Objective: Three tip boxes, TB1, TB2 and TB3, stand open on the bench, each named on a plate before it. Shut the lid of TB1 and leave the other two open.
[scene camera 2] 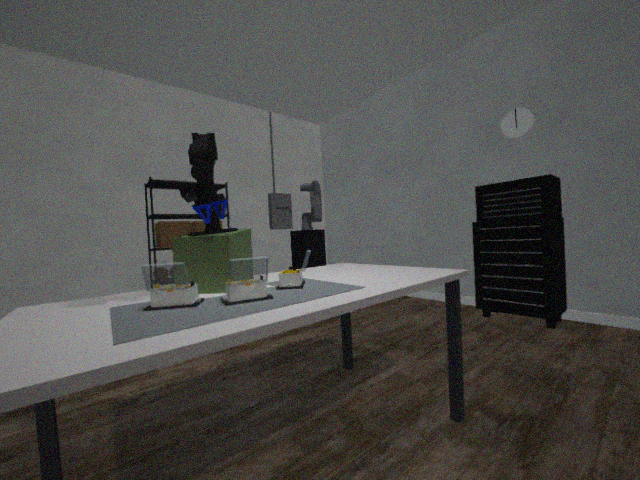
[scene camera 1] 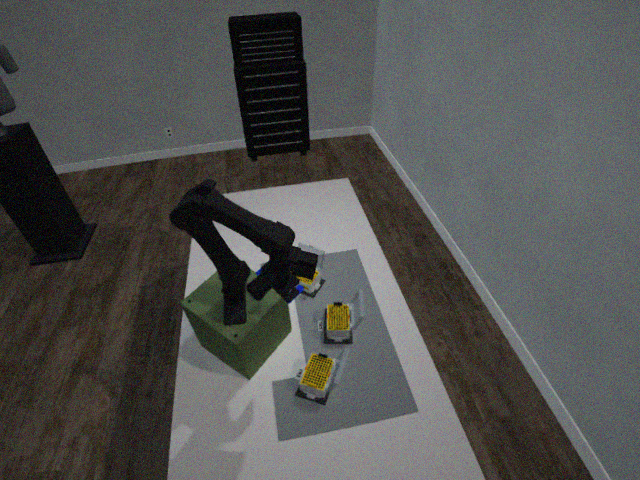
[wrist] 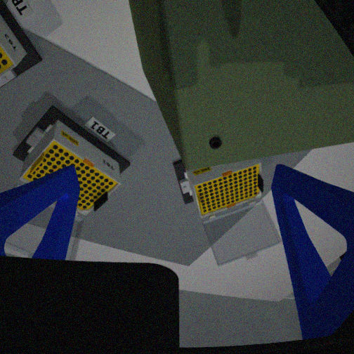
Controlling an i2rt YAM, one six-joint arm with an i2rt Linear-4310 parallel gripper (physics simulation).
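Frame: origin at the arm's base, x ahead, y down, z left, level; millimetres.
Where they show: gripper, fingertip midpoint: (scene camera 2: 215, 221) (scene camera 1: 279, 291); arm's base, origin of the base link: (scene camera 2: 213, 233) (scene camera 1: 235, 298).
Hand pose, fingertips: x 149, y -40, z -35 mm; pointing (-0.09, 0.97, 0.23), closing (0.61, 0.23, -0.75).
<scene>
Each offset is from my fingertips to the top centre of the thing. "spot": to the spot under its first point. Level surfaces: height alone.
TB1 (scene camera 1: 338, 319) (scene camera 2: 247, 291) (wrist: 56, 159) is the middle box, with a yellow tip rack; its clear lid @(dx +261, dy +128, dz +15 mm) (scene camera 1: 361, 303) (scene camera 2: 248, 266) stands up at the back. TB2 (scene camera 1: 317, 373) (scene camera 2: 173, 297) (wrist: 5, 59) is open, its lid @(spot: dx +156, dy +167, dz -209 mm) (scene camera 2: 164, 273) raised. The third box @(dx +89, dy +216, dz +260 mm) (scene camera 1: 310, 283) (scene camera 2: 290, 279) (wrist: 228, 191), TB3 by elimination, is open with its lid (scene camera 2: 306, 259) (wrist: 242, 241) tilted back; its plate is hidden. My gripper (scene camera 1: 279, 281) (scene camera 2: 216, 220) (wrist: 175, 175) is open and empty, high above the bench beside the green block. One finger overlaps TB1 in the wrist view.
The green block (scene camera 1: 248, 343) (scene camera 2: 201, 258) (wrist: 260, 115) under the arm stands beside the boxes and partly covers the third box in the wrist view. The boxes stand on a grey mat @(dy +282 mm) (scene camera 1: 361, 397) (scene camera 2: 134, 328) on the white bench @(dy +285 mm) (scene camera 1: 413, 444). A black cabinet (scene camera 1: 273, 80) (scene camera 2: 553, 248) stands beyond.
</scene>
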